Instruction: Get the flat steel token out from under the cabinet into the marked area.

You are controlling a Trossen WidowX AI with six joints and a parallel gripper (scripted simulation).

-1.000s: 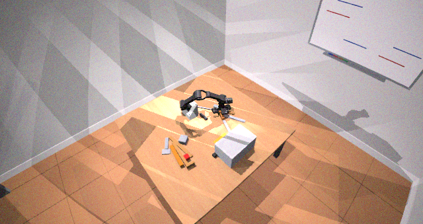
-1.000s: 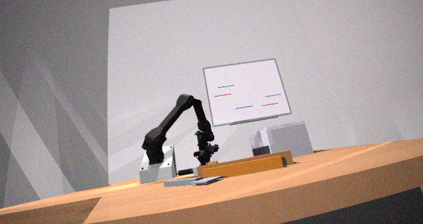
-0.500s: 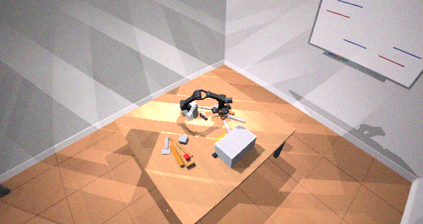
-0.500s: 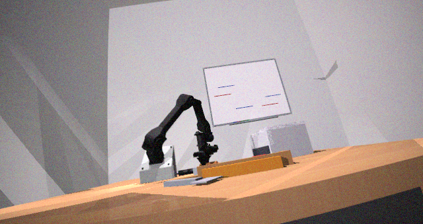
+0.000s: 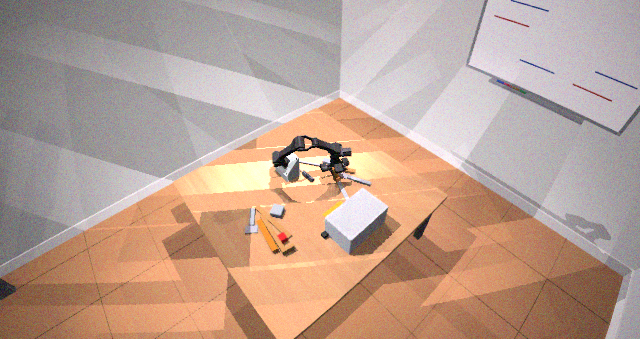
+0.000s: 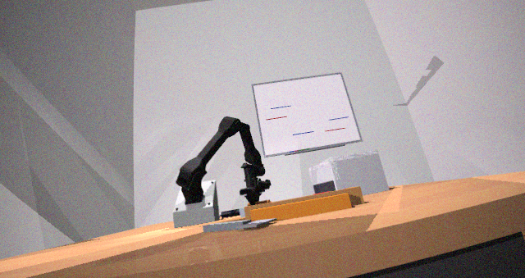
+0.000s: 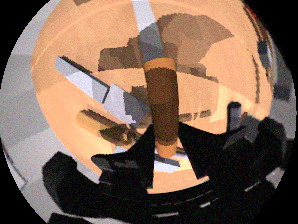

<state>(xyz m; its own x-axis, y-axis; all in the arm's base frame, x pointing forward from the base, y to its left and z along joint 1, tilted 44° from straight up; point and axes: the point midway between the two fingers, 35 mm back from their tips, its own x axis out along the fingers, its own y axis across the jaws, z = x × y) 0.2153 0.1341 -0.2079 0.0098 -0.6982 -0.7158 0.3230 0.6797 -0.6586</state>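
Right now the grey bar is 7 cm behind my gripper tip and 6 cm to the left of it. From my gripper tip the other things lie so: thin wooden stick 52 cm to the right, 7 cm ahead; red block 54 cm to the right, 20 cm ahead, 1 cm above; grey block 47 cm to the right, 3 cm ahead, 1 cm above.
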